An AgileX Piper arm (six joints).
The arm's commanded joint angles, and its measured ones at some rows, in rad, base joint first. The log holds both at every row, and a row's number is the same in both.
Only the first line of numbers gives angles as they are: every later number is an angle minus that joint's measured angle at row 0.
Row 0, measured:
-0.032 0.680 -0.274 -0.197 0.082 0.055
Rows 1 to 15, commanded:
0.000 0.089 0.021 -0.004 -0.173 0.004
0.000 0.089 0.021 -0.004 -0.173 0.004
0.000 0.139 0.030 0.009 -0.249 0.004
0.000 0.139 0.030 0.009 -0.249 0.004
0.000 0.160 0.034 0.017 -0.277 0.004
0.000 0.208 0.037 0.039 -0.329 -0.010
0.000 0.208 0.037 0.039 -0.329 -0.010
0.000 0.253 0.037 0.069 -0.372 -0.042
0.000 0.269 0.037 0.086 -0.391 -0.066
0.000 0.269 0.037 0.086 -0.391 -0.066
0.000 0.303 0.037 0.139 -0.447 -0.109
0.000 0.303 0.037 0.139 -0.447 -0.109
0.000 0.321 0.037 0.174 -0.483 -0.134
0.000 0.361 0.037 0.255 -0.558 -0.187
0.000 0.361 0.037 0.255 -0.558 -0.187
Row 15, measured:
0.000 0.323 0.033 0.152 -0.447 -0.116
